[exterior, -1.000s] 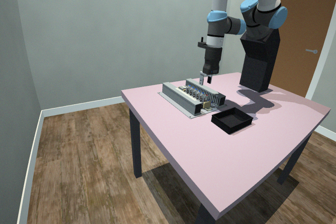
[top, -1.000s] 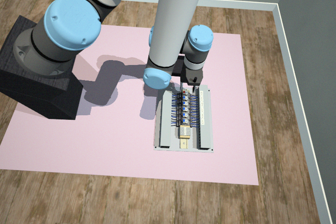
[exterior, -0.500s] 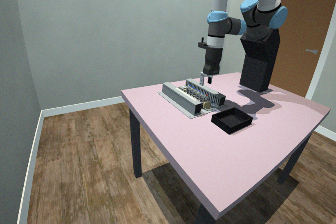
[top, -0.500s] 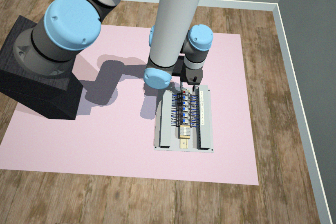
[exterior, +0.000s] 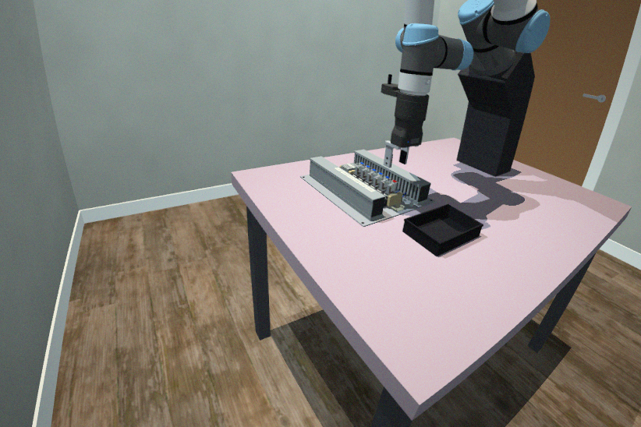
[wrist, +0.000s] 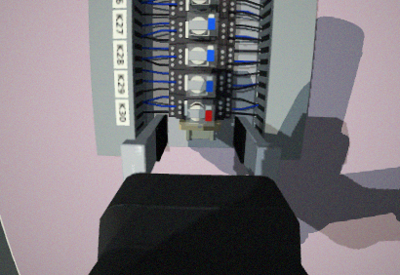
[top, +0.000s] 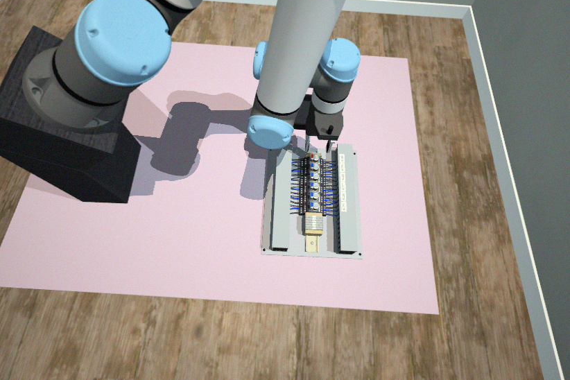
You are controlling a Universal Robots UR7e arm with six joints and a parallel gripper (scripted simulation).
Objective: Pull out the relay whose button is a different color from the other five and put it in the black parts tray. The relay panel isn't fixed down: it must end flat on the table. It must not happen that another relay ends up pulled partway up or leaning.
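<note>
The red-button relay lies 9 cm below my hand. Also, from my hand: black parts tray 17 cm to the left, 12 cm below, 5 cm behind; then grey relay panel 10 cm to the right, 10 cm below, 2 cm ahead.
</note>
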